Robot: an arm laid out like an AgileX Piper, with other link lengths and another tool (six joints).
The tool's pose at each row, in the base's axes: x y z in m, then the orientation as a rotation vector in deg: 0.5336, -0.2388, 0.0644, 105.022, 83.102, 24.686; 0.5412, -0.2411, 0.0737, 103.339, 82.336, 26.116; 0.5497, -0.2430, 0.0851, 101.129, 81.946, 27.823; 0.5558, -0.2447, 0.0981, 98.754, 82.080, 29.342; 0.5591, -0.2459, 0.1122, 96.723, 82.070, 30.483; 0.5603, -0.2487, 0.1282, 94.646, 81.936, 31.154; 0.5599, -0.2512, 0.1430, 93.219, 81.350, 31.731; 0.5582, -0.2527, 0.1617, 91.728, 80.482, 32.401; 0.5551, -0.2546, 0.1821, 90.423, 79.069, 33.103; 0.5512, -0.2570, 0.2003, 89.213, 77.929, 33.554; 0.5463, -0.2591, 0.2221, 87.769, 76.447, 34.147; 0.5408, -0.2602, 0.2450, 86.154, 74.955, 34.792; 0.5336, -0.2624, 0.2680, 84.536, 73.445, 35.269
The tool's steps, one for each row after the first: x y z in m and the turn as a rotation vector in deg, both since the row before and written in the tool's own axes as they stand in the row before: -0.0015, 0.0121, -0.0004, -2.045, 0.156, -0.090; -0.0013, 0.0143, -0.0008, -2.333, 0.475, -0.461; -0.0022, 0.0140, -0.0030, -2.129, 0.663, -0.857; -0.0029, 0.0132, -0.0054, -1.818, 0.420, -0.733; -0.0054, 0.0136, -0.0071, -1.745, 0.062, -0.880; -0.0055, 0.0118, -0.0074, -1.475, -0.174, -0.348; -0.0058, 0.0146, -0.0105, -1.689, -0.287, -0.226; -0.0070, 0.0155, -0.0118, -1.832, -0.576, 0.130; -0.0073, 0.0136, -0.0107, -1.552, -0.545, -0.029; -0.0082, 0.0165, -0.0128, -1.931, -0.684, 0.047; -0.0078, 0.0178, -0.0134, -2.078, -0.659, -0.014; -0.0095, 0.0175, -0.0138, -2.038, -0.765, -0.079
